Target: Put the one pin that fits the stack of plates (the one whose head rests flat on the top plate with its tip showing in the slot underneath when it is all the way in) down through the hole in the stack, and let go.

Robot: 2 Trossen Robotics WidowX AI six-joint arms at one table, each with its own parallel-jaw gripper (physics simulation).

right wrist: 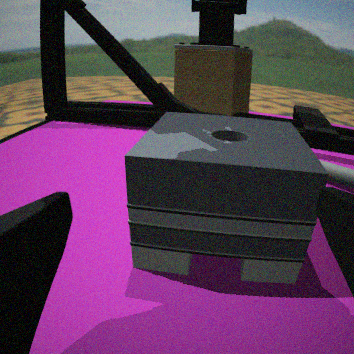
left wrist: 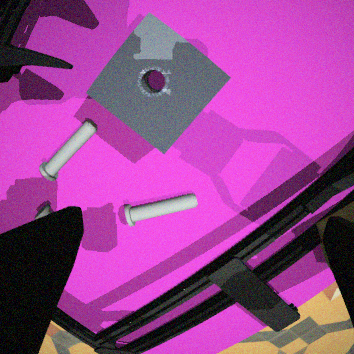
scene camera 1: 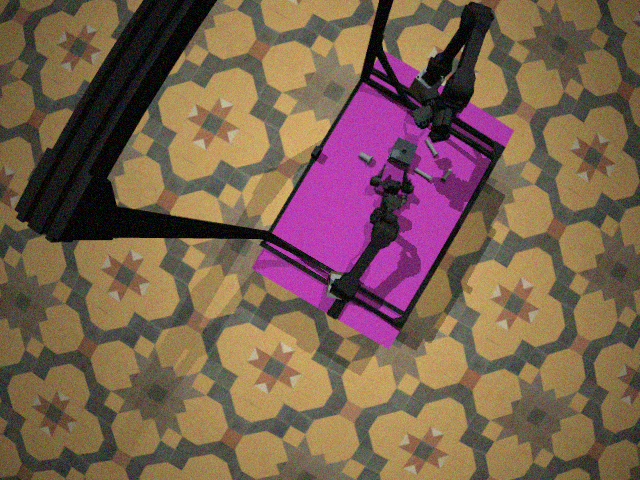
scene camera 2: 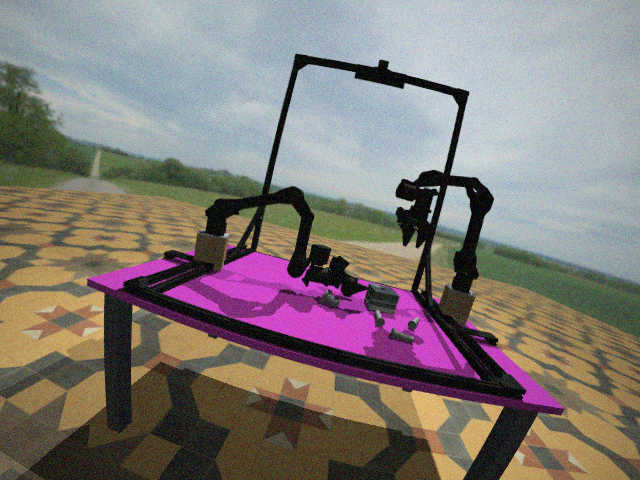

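Labels:
You'd find my left gripper in the left wrist view (208,226). My left gripper is out of frame in the right wrist view. The gripper does show in scene camera 1 (425,125), and you'd see the gripper in scene camera 2 (410,247) as well.

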